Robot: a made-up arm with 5 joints. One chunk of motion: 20 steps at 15 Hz.
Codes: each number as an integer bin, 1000 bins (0 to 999) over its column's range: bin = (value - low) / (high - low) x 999, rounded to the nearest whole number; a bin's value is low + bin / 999 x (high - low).
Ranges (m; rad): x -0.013..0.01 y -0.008..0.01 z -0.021..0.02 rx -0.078..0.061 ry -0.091..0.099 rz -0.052..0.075
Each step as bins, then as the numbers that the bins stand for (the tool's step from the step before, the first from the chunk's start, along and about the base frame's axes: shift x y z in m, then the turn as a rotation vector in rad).
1 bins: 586 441 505 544 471 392
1 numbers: 0.00049 -0.00005 -0.00027 -0.00231 -0.00142 -0.00217
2 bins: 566 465 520 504 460 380
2 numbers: 0.00003 0.00038 0.00034 -0.00787 -0.00351 -0.00369
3 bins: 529 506 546 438 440 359
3 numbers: -0.00082 0.00112 0.00141 -0.01706 -0.00732 -0.00636
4 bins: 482 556 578 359 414 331
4 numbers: -0.00190 0.00202 0.00272 -0.02805 -0.01226 -0.00992
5 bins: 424 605 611 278 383 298
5 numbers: -0.00324 0.00290 0.00408 -0.03932 -0.01816 -0.01412
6 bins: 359 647 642 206 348 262
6 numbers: -0.00473 0.00366 0.00535 -0.04934 -0.02481 -0.01869
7 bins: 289 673 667 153 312 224
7 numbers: -0.00635 0.00413 0.00637 -0.05671 -0.03166 -0.02352
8 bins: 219 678 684 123 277 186
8 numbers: -0.00796 0.00422 0.00707 -0.06089 -0.03832 -0.02835
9 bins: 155 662 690 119 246 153
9 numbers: -0.00943 0.00393 0.00732 -0.06144 -0.04421 -0.03255
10 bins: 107 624 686 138 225 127
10 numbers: -0.01054 0.00324 0.00715 -0.05880 -0.04821 -0.03585
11 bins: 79 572 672 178 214 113
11 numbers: -0.01118 0.00231 0.00658 -0.05323 -0.05030 -0.03763
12 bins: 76 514 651 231 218 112
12 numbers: -0.01125 0.00126 0.00572 -0.04586 -0.04954 -0.03776
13 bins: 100 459 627 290 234 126
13 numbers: -0.01070 0.00027 0.00473 -0.03765 -0.04650 -0.03598
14 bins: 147 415 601 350 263 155
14 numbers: -0.00962 -0.00052 0.00367 -0.02930 -0.04098 -0.03230
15 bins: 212 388 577 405 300 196
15 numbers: -0.00812 -0.00101 0.00268 -0.02165 -0.03394 -0.02708
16 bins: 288 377 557 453 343 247
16 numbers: -0.00637 -0.00121 0.00186 -0.01497 -0.02576 -0.02060
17 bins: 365 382 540 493 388 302
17 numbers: -0.00460 -0.00112 0.00116 -0.00940 -0.01721 -0.01361
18 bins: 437 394 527 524 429 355
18 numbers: -0.00294 -0.00090 0.00063 -0.00509 -0.00941 -0.00687
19 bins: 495 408 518 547 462 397
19 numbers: -0.00160 -0.00065 0.00026 -0.00189 -0.00313 -0.00153
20 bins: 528 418 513 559 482 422
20 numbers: -0.00084 -0.00047 0.00005 -0.00022 0.00067 0.00165
